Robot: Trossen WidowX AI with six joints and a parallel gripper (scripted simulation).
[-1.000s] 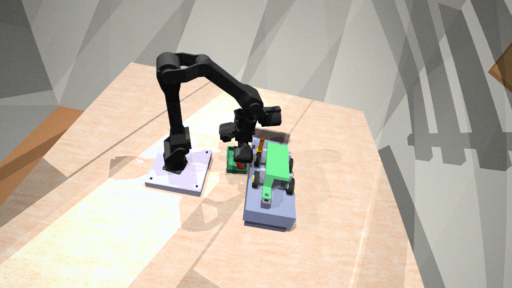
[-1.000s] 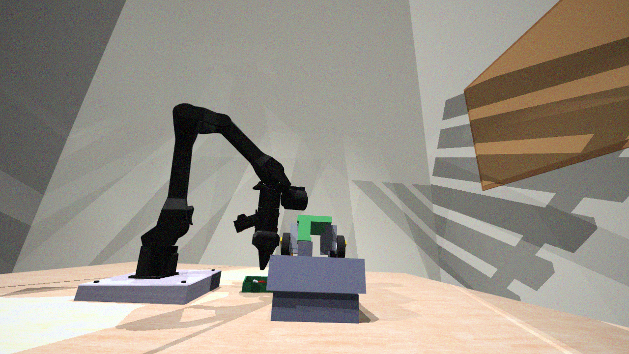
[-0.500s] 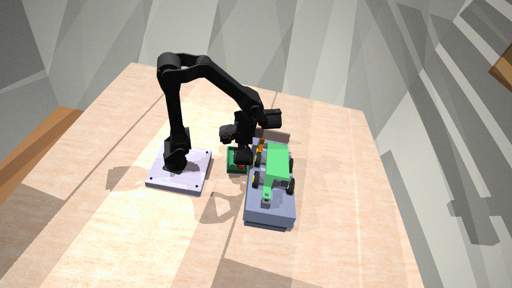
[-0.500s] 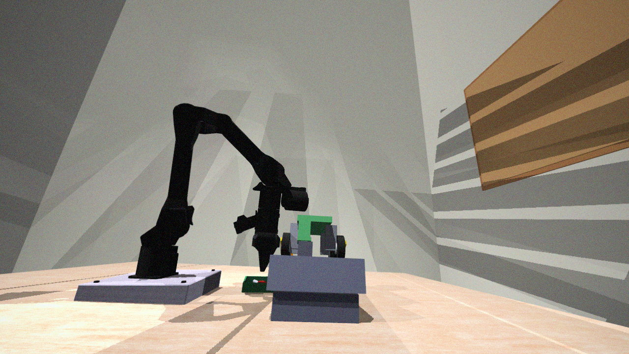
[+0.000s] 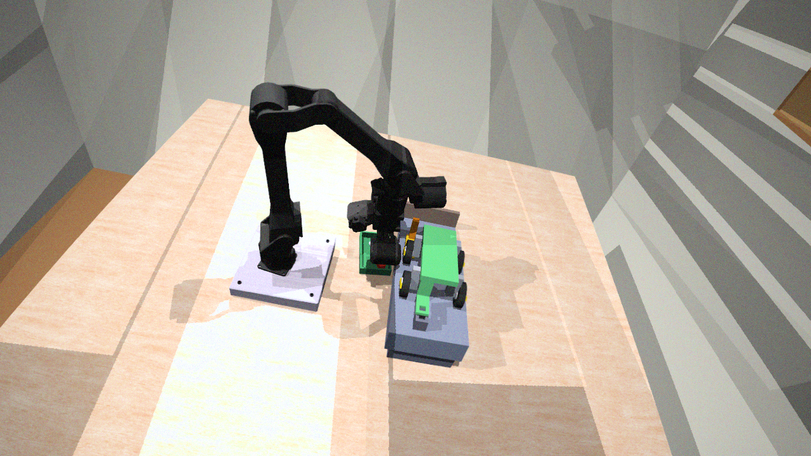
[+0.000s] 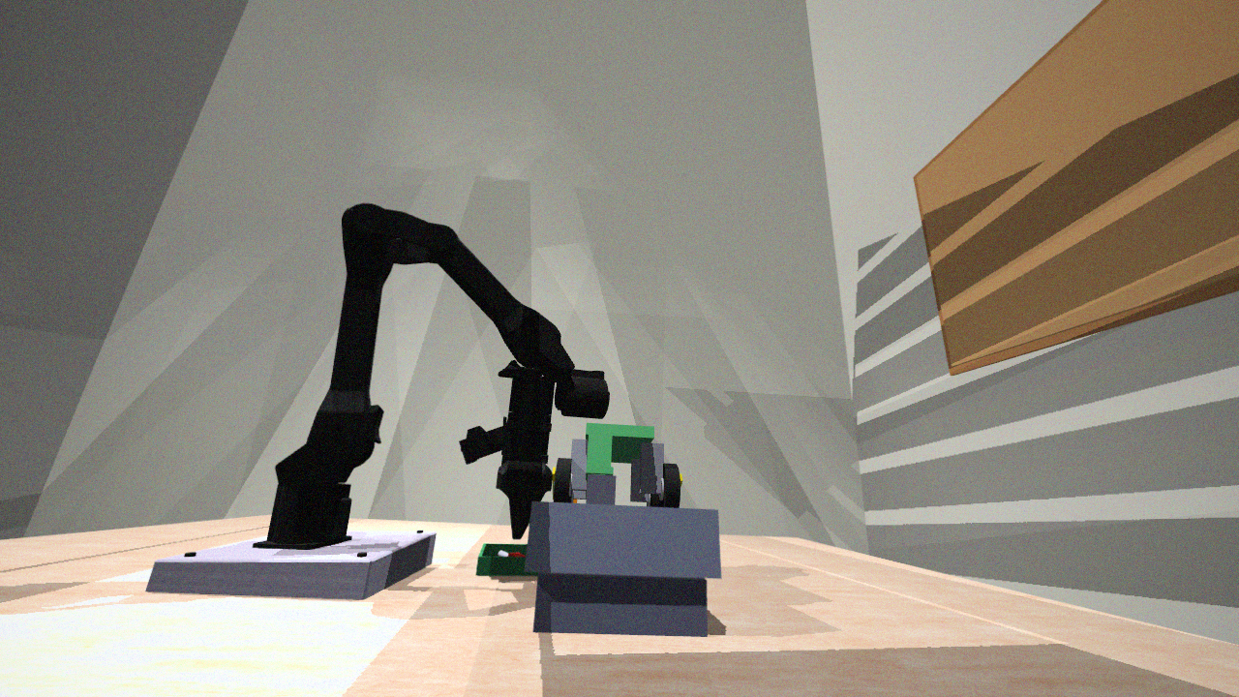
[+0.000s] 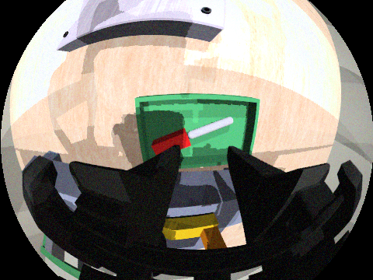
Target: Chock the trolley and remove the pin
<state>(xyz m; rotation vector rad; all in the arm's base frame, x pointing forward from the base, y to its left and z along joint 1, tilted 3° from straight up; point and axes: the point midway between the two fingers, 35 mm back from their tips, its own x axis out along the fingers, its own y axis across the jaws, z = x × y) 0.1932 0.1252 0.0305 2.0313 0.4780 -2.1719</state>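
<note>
Right now my gripper tip is 30 mm above the red-headed stop pin and 10 mm to the left of it. From my gripper tip the other things lie so: grey ramp 130 mm ahead, 80 mm to the right, 10 mm above; yellow chock 70 mm ahead, 40 mm above; green tray 50 mm below, 10 mm behind.
</note>
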